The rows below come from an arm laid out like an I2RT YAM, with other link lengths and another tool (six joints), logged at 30 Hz.
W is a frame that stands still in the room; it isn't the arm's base.
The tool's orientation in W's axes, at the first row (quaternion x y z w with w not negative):
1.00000 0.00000 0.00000 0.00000
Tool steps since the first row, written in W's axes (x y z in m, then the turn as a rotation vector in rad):
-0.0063 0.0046 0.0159 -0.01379 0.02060 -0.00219
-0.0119 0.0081 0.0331 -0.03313 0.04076 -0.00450
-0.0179 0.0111 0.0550 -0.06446 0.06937 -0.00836
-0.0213 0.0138 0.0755 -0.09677 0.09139 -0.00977
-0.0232 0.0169 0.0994 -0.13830 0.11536 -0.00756
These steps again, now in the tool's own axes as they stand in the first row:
-0.0063 -0.0046 -0.0159 -0.01379 -0.02060 0.00219
-0.0119 -0.0081 -0.0331 -0.03313 -0.04076 0.00450
-0.0179 -0.0111 -0.0550 -0.06446 -0.06937 0.00836
-0.0213 -0.0138 -0.0755 -0.09677 -0.09139 0.00977
-0.0232 -0.0169 -0.0994 -0.13830 -0.11536 0.00756

